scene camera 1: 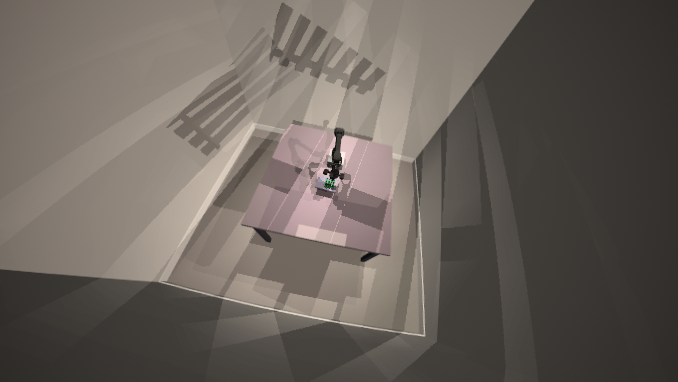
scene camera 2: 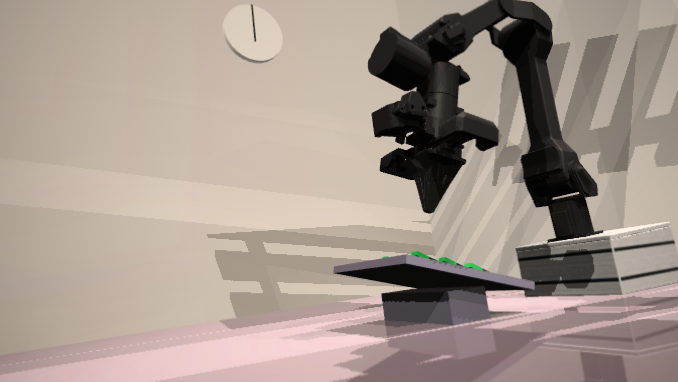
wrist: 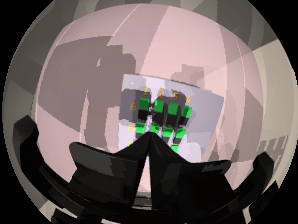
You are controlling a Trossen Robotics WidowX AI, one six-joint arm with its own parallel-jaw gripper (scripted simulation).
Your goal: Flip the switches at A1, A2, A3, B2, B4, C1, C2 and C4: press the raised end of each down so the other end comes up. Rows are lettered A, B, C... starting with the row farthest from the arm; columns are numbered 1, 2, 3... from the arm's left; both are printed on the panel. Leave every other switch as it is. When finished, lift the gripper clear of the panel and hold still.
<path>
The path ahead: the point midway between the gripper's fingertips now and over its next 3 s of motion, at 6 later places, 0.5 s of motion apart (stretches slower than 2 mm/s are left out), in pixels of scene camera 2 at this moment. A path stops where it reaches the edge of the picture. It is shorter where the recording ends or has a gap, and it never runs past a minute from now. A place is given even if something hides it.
My gripper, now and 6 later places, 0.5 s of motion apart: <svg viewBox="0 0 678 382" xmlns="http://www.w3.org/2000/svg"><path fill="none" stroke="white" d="M428 212L421 234L419 248L420 256L420 256L420 257L421 260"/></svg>
</path>
